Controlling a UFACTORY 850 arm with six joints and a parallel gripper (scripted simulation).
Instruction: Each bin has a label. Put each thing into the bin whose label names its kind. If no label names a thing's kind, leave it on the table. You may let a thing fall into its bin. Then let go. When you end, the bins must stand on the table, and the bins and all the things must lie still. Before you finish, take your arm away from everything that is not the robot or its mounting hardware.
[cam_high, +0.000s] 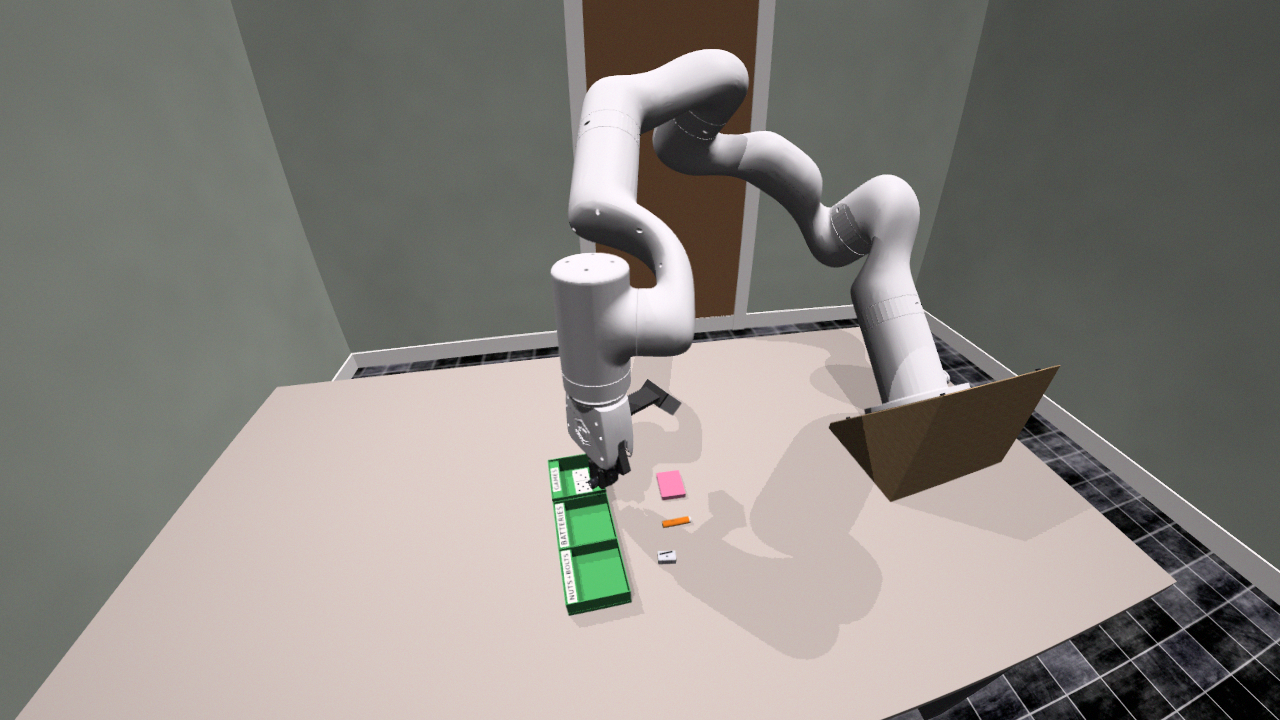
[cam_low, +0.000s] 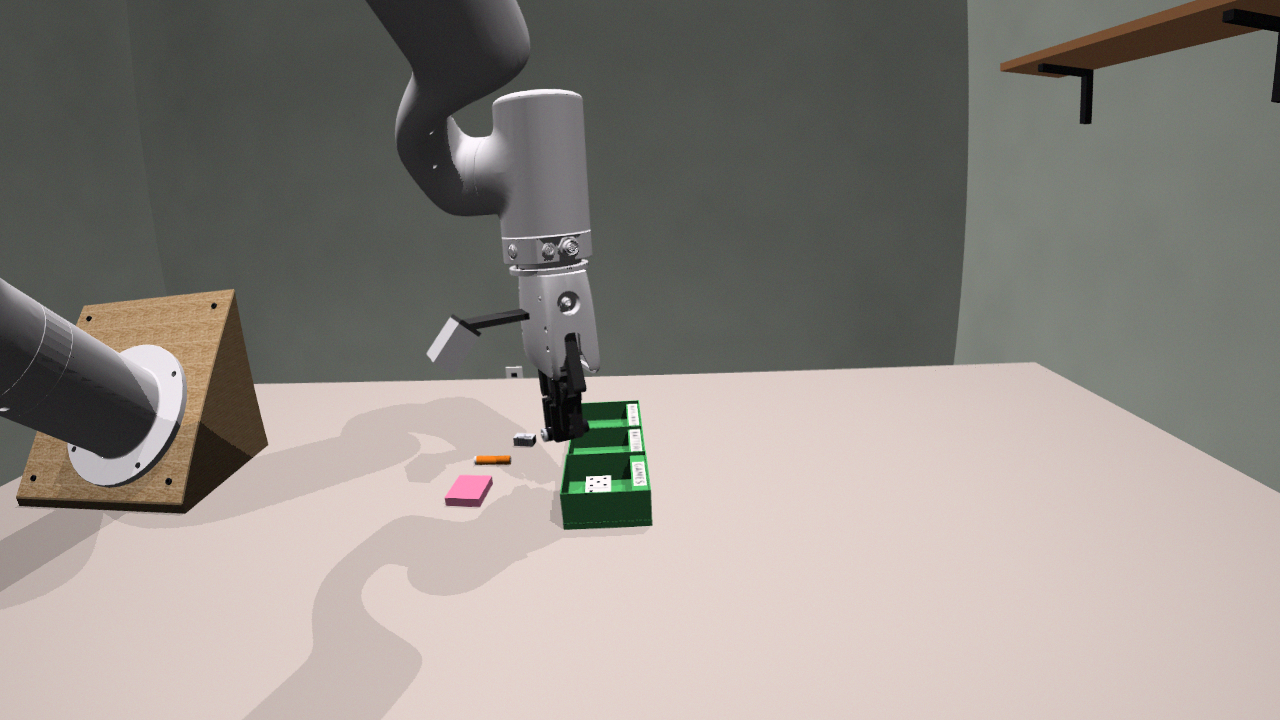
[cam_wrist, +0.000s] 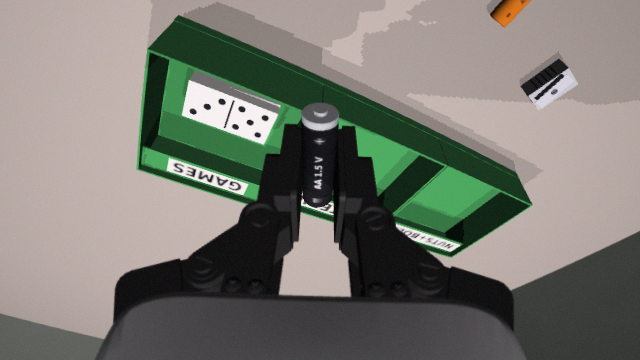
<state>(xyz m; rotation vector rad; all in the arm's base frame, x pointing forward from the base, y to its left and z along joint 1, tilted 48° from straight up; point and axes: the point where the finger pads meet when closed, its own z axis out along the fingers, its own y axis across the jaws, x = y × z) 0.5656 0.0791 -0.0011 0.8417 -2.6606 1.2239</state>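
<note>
The orange battery is 100 mm behind my hand, 80 mm below it and 50 mm to the left of it. From my hand the other things lie so: pink block 110 mm behind, 80 mm below, 20 mm to the right; black battery 20 mm below; pencil sharpener 110 mm to the left, 70 mm below, 70 mm behind.
</note>
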